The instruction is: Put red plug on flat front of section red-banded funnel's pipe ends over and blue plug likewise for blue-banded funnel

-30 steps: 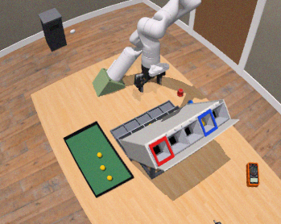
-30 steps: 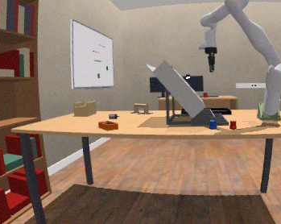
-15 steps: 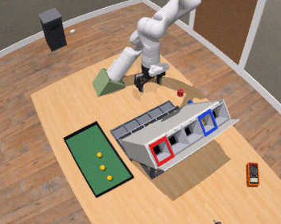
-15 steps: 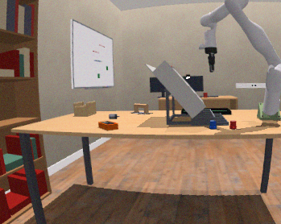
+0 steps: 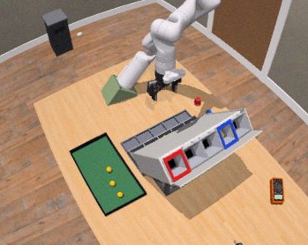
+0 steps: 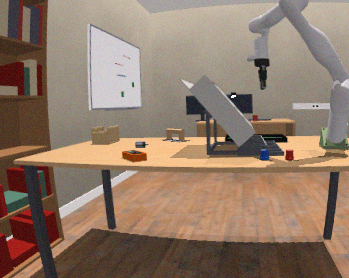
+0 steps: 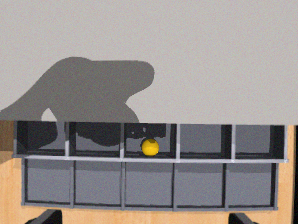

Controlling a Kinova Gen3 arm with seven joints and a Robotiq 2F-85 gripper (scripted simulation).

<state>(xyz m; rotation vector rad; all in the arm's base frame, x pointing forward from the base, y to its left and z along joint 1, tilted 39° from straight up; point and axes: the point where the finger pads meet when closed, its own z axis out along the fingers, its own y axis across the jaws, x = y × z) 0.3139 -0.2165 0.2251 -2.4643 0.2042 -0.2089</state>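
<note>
Right now the green marble tray is 330 mm to the right of my hand and 290 mm below it. Round my hand: black object: 650 mm ahead, 110 mm to the right, 280 mm below; then orange multimeter: 590 mm ahead, 220 mm to the left, 280 mm below.
</note>
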